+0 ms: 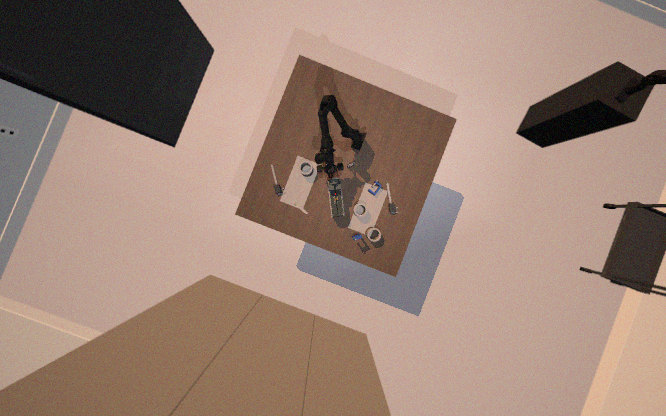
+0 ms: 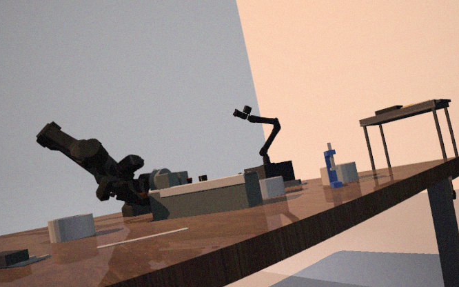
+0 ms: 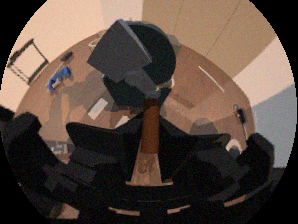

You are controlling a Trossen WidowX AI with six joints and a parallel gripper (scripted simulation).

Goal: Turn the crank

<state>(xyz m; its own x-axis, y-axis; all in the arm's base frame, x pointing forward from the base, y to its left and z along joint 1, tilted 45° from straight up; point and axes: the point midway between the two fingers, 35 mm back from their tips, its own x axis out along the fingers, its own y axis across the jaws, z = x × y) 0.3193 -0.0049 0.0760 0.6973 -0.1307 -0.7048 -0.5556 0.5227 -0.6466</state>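
The red pointer lies 90 mm ahead of my gripper tip, 90 mm to the left of it and 40 mm above it. Round my gripper tip: crank handle: 10 mm behind, 10 mm to the right, 30 mm above; then thin white rod: 300 mm ahead, 100 mm to the right, 40 mm below.
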